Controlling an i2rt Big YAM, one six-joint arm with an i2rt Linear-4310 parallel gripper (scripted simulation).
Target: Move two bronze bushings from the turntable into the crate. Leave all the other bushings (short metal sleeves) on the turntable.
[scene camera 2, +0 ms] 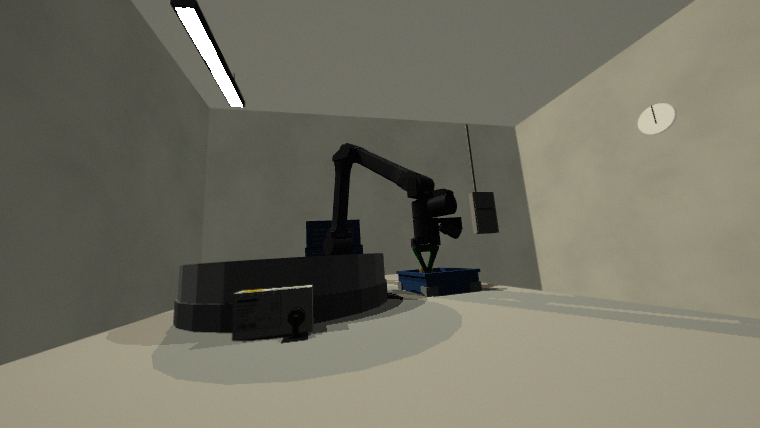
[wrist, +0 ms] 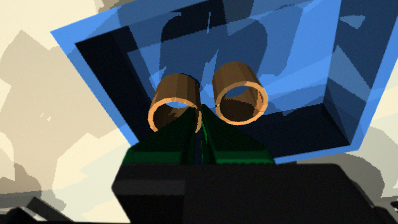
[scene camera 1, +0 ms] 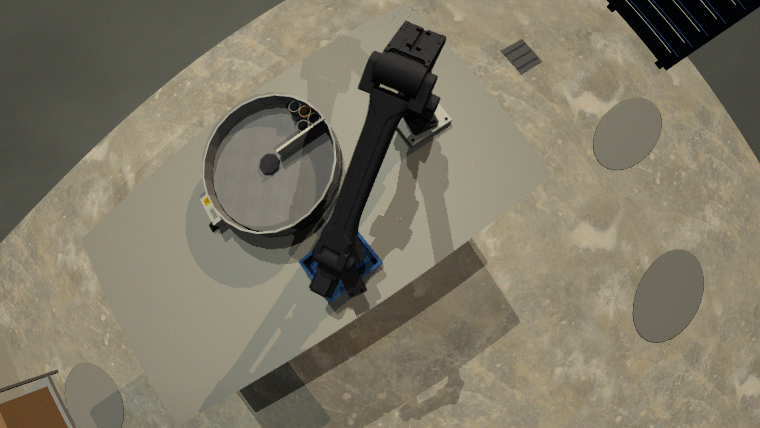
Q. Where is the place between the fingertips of the gripper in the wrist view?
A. At 198,111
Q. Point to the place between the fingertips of the gripper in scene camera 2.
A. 427,273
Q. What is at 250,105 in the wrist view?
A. A bronze bushing.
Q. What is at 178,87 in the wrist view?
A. A bronze bushing.
